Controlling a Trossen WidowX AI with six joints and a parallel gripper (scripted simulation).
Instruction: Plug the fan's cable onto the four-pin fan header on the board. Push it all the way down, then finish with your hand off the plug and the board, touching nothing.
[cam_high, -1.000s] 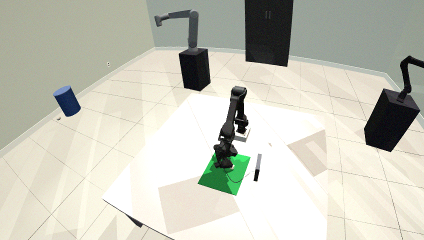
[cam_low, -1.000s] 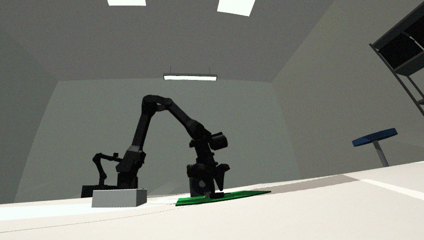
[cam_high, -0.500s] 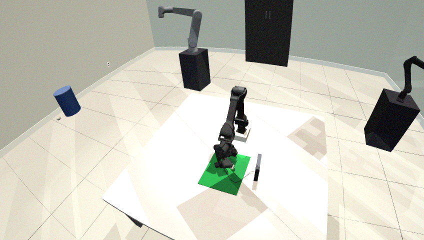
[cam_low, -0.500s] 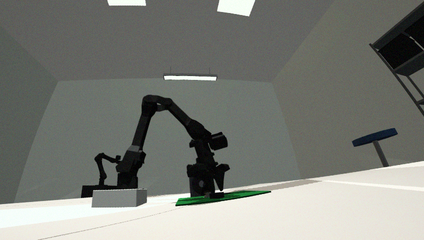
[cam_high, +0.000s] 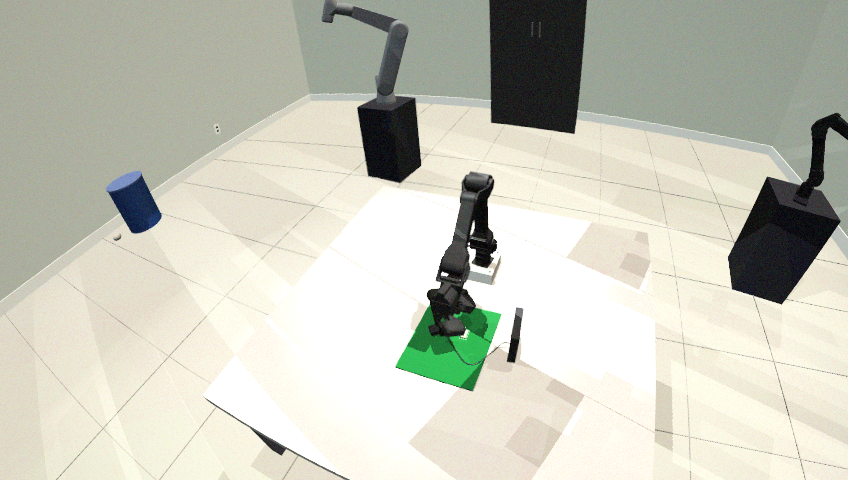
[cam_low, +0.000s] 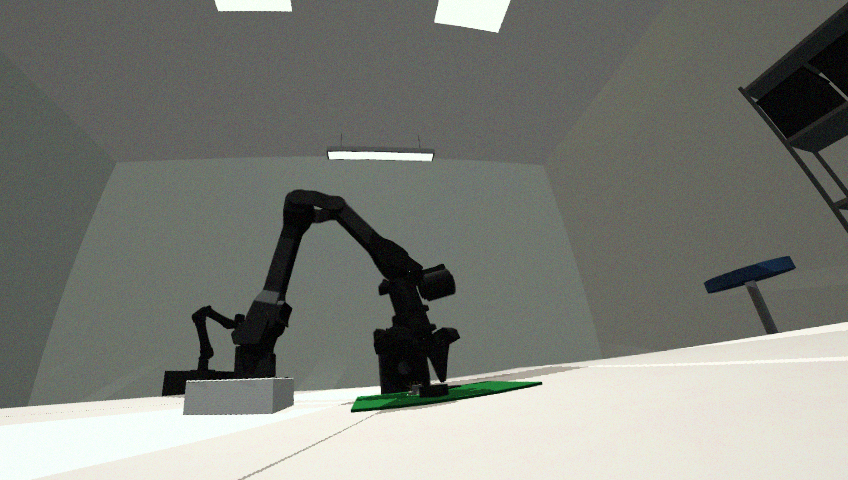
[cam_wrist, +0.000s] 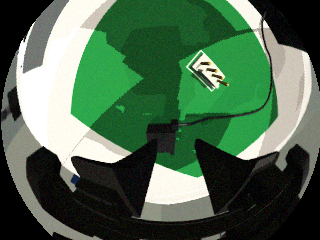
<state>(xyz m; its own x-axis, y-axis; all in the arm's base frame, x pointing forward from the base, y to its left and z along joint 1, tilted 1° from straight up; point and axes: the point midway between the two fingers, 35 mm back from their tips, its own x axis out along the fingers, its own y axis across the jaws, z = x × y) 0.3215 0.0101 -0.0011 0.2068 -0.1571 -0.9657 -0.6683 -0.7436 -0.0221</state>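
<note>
The black plug lies 1 cm behind my gripper tip, 2 cm to the right of it and 1 cm below it. The rest, counted from my gripper tip: fan (6 cm behind, 22 cm to the left, 4 cm above); then white four-pin header (3 cm behind, 7 cm to the left, 2 cm below); then green board (4 cm to the left, 4 cm below).
</note>
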